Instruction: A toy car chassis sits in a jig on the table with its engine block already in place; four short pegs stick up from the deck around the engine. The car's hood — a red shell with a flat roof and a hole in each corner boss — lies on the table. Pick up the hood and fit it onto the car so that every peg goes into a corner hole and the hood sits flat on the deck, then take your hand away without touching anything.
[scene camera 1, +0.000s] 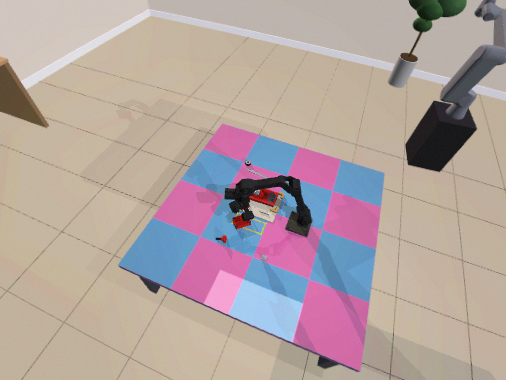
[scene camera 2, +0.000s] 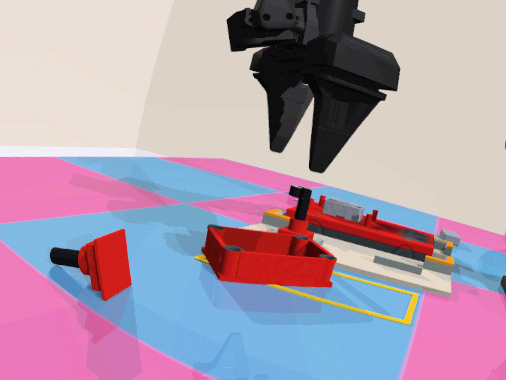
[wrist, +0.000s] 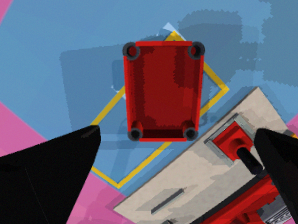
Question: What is my gripper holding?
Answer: Nothing.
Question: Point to a red hood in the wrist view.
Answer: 163, 79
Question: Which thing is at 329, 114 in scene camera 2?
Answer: My gripper.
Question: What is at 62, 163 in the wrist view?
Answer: My gripper.
